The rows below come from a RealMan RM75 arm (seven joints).
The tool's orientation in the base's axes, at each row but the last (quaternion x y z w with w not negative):
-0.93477 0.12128 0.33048 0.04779
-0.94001 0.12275 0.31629 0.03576
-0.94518 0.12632 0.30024 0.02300
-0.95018 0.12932 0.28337 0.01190
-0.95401 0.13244 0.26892 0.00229
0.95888 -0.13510 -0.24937 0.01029
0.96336 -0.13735 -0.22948 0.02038
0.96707 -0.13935 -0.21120 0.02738
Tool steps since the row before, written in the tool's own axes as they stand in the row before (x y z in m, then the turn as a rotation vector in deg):
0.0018 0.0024 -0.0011 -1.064 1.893 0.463
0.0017 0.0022 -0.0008 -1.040 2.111 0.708
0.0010 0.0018 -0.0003 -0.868 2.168 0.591
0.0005 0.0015 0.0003 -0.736 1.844 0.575
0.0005 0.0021 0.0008 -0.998 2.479 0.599
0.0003 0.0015 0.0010 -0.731 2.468 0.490
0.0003 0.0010 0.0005 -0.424 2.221 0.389
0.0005 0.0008 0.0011 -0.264 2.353 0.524
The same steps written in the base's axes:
0.0014 -0.0029 -0.0003 -1.570 -1.543 0.293
0.0012 -0.0026 -0.0004 -1.750 -1.723 0.085
0.0005 -0.0020 -0.0003 -1.563 -1.831 0.084
-0.0001 -0.0015 -0.0004 -1.367 -1.551 0.010
-0.0005 -0.0021 -0.0008 -1.755 -2.096 0.166
-0.0006 -0.0015 -0.0009 -1.476 -2.161 0.134
-0.0002 -0.0010 -0.0005 -1.104 -2.010 0.065
-0.0002 -0.0009 -0.0011 -1.055 -2.181 -0.108

